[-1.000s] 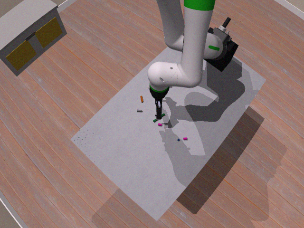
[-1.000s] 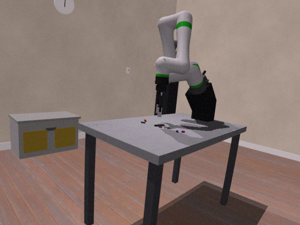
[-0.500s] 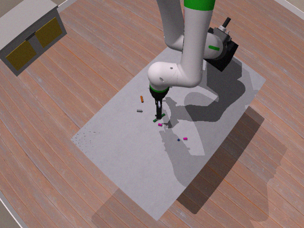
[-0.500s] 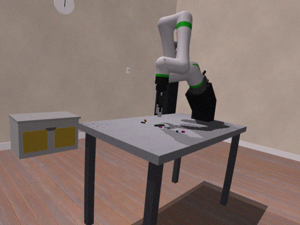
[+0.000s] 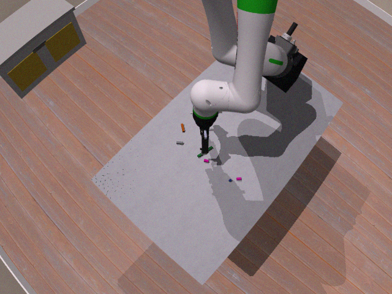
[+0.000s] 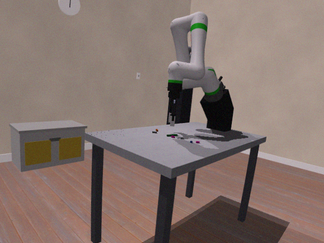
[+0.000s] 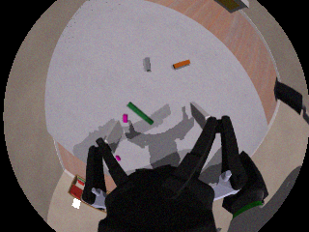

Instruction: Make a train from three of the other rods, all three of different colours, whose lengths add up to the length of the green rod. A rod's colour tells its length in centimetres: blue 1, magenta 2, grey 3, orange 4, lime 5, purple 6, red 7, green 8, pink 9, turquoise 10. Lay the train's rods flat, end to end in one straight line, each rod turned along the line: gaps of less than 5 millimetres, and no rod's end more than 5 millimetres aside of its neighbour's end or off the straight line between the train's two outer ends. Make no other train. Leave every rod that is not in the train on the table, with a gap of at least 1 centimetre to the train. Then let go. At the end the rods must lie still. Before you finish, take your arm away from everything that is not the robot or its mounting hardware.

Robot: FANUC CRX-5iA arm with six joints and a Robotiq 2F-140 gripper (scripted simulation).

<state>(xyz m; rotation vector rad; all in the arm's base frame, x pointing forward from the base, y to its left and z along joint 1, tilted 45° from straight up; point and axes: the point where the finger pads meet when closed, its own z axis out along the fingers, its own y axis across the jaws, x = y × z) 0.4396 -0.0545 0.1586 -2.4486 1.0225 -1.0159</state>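
The small blue rod is 210 mm to the left of my hand, 70 mm below it and 50 mm ahead of it. The rest, counted from my hand: orange rod: 120 mm to the right, 70 mm below; then grey rod: 80 mm to the right, 70 mm below, 70 mm ahead; then green rod: 70 mm below, 30 mm to the left, 20 mm ahead.
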